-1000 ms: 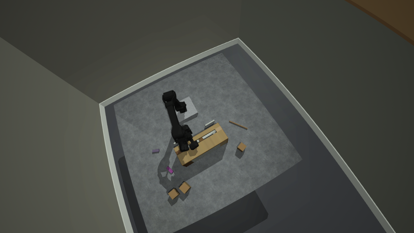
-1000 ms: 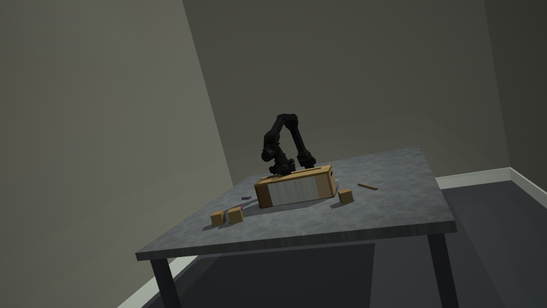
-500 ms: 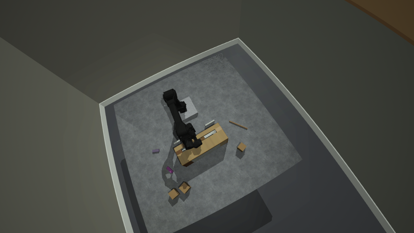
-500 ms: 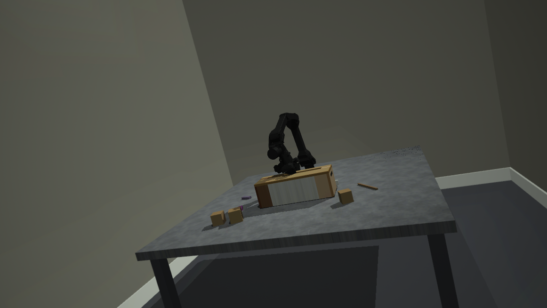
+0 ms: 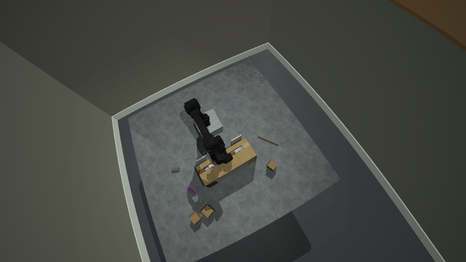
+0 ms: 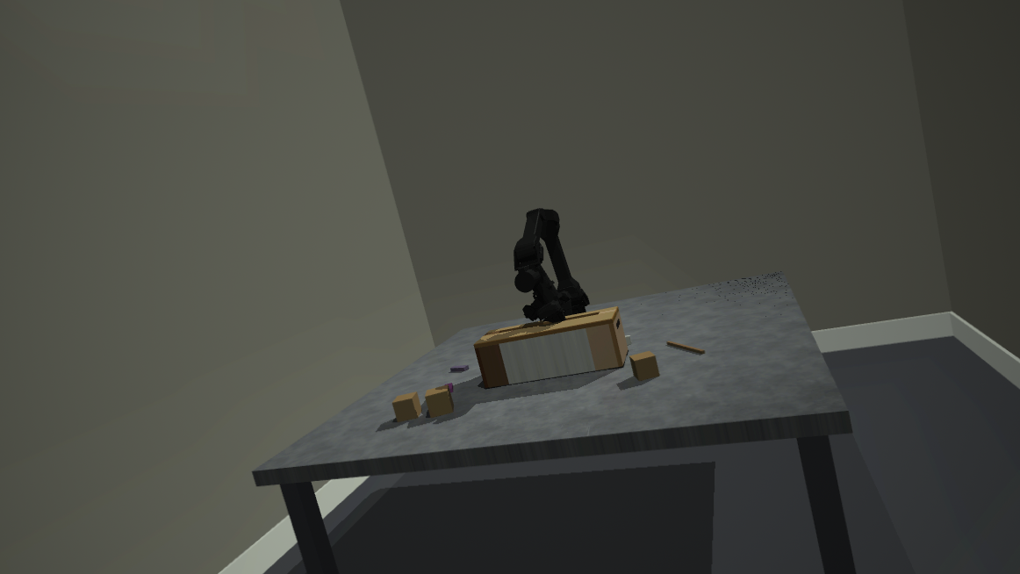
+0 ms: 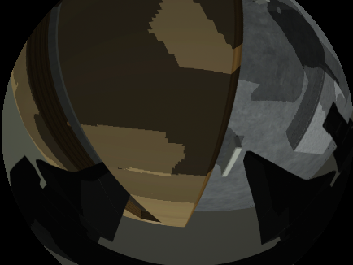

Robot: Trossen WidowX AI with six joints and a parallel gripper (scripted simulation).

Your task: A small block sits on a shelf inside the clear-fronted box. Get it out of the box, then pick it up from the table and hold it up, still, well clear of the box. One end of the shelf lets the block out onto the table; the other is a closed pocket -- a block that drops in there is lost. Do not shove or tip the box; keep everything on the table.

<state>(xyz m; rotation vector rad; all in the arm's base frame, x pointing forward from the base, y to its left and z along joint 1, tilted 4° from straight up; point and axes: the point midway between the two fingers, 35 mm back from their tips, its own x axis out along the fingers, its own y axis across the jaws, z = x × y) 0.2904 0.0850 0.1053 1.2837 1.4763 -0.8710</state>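
The orange-brown block lies 4 cm ahead of my gripper tip and 3 cm to the left of it. The rest, counted from my gripper tip: thin stick 1 cm ahead, 31 cm to the left, 8 cm below; then long wooden box 4 cm ahead, 4 cm to the right, 2 cm below.
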